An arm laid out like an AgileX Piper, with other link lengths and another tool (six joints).
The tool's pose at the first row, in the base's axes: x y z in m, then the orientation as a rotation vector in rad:
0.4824 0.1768 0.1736 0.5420 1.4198 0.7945
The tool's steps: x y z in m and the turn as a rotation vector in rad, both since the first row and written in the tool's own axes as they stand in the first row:
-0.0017 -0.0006 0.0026 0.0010 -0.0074 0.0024
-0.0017 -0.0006 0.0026 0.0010 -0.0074 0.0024
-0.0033 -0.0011 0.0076 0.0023 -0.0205 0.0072
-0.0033 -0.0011 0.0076 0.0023 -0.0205 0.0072
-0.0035 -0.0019 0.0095 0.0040 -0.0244 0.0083
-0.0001 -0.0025 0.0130 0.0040 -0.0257 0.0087
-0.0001 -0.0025 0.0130 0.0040 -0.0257 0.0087
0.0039 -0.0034 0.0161 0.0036 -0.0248 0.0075
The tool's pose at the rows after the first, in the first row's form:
0.4851 0.1755 0.1745 0.5470 1.4130 0.7930
0.4851 0.1755 0.1745 0.5470 1.4130 0.7930
0.4902 0.1746 0.1757 0.5559 1.4008 0.7911
0.4902 0.1746 0.1757 0.5559 1.4008 0.7911
0.4922 0.1741 0.1754 0.5592 1.3978 0.7894
0.4956 0.1768 0.1731 0.5600 1.3965 0.7892
0.4956 0.1768 0.1731 0.5600 1.3965 0.7892
0.4987 0.1796 0.1701 0.5585 1.3974 0.7889

